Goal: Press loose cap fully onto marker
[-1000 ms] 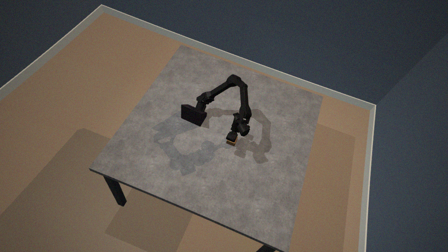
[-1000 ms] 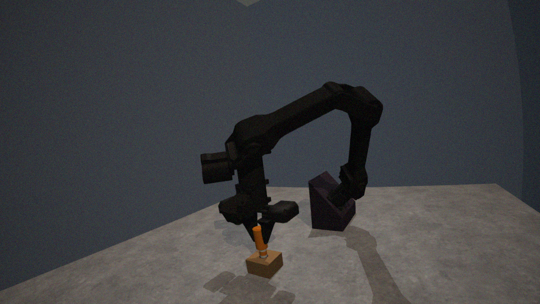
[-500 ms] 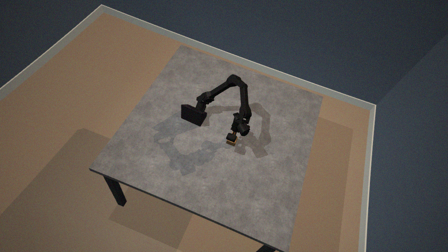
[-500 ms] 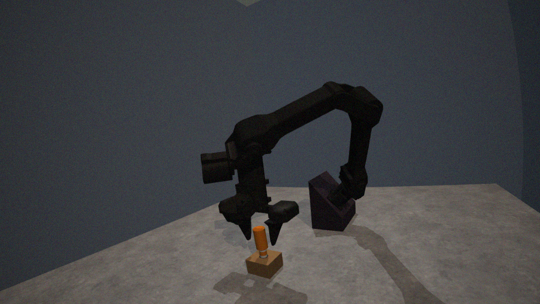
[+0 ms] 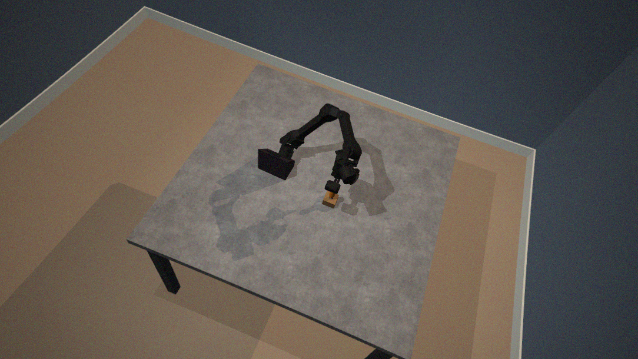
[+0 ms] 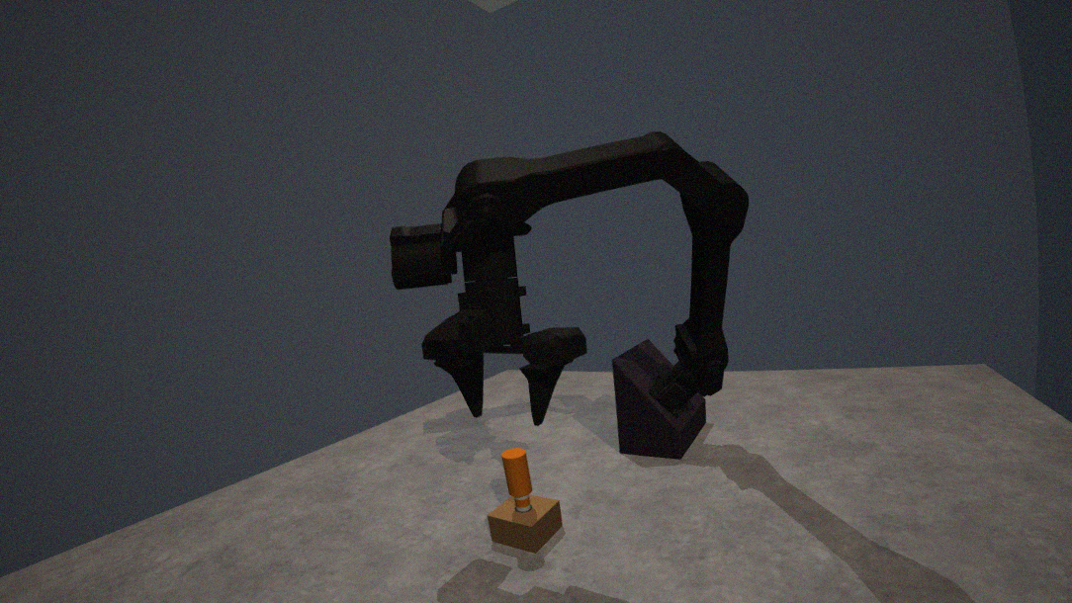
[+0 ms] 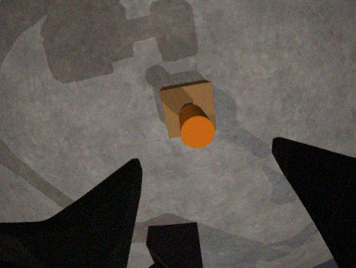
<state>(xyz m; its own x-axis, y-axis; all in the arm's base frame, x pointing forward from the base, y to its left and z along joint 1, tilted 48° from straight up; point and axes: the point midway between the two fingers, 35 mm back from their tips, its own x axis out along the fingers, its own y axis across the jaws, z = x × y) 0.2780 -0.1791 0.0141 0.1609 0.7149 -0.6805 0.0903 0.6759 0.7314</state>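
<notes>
The orange cap lies 70 mm below my gripper tip.
</notes>
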